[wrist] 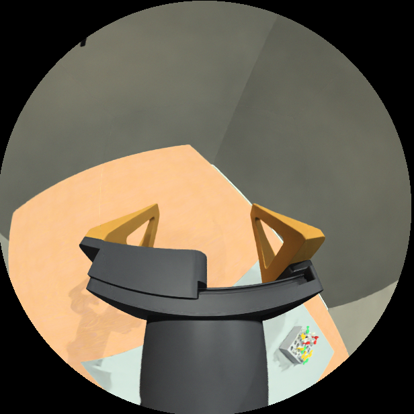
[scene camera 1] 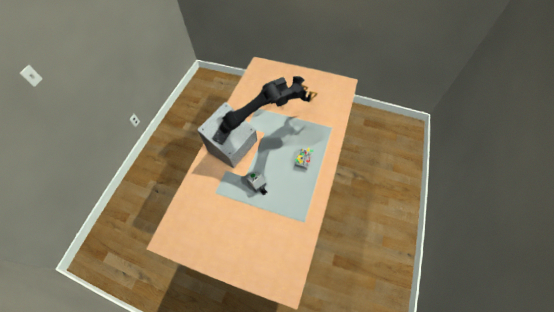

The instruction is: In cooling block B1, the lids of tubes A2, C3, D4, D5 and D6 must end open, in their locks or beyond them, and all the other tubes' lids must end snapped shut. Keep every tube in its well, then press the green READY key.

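Frame: origin at the arm's base, x right, y up, z back, level; metres.
Seen in the pictures: gripper, fingertip midpoint: [scene camera 1: 312, 90]; arm's base, link origin: [scene camera 1: 225, 127].
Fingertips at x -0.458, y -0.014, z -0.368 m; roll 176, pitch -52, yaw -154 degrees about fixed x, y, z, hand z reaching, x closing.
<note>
Offsets run from my fingertips to a thing's top centre. "spot": to the spot under its first point. Level surfaces: height alone.
A small grey cooling block @[dx +0.398, dy -0.133, dz -0.086 m] [scene camera 1: 302, 162] [wrist: 291, 348] stands on the pale mat and carries tubes with green, yellow, red and white lids. Single tubes, well labels and which lids are open or shut are too small to tell. A small grey box @[dx +0.639, dy -0.079, dz +0.113 m] [scene camera 1: 257, 182] with a green key @[dx +0.628, dy -0.088, dz +0.132 m] [scene camera 1: 253, 175] on top stands nearer the robot's base; it does not show in the wrist view. My gripper [scene camera 1: 311, 94] [wrist: 204, 208] is open with its orange fingers wide apart and nothing between them. It hangs high above the table's far end, beyond the mat and away from the block.
The pale mat @[dy -0.163 m] [scene camera 1: 282, 202] [wrist: 280, 325] lies on the orange-tan table @[dy -0.166 m] [scene camera 1: 225, 227] [wrist: 45, 250]. The arm's large grey base box [scene camera 1: 231, 140] stands at the table's left edge. A small black part @[spot: dx +0.672, dy -0.152, dz +0.050 m] [scene camera 1: 264, 191] sits beside the key box. Grey walls rise beyond the table.
</note>
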